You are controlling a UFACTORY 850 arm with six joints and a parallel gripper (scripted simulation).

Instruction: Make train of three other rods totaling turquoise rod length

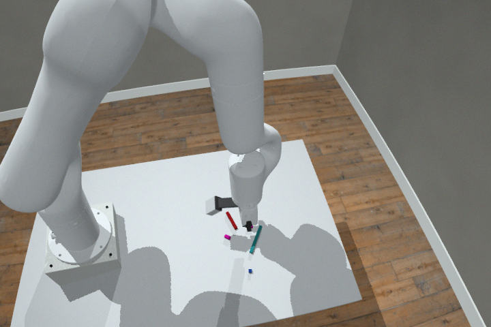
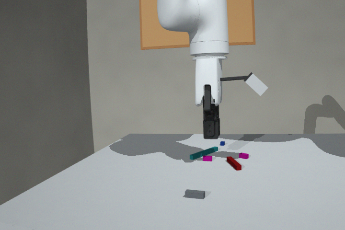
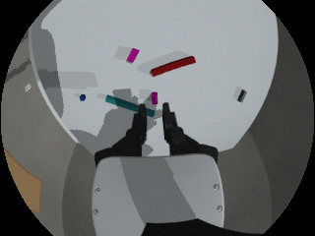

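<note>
Now: hand 7 cm above the turquoise rod, 5 cm to the left of it and 1 cm short of it. From my hand the other things lie so: grey rod (20 cm to the left, 7 cm below, 5 cm ahead); blue rod (14 cm to the right, 7 cm below, 4 cm behind); red rod (7 cm below, 4 cm to the left, 4 cm behind).
</note>
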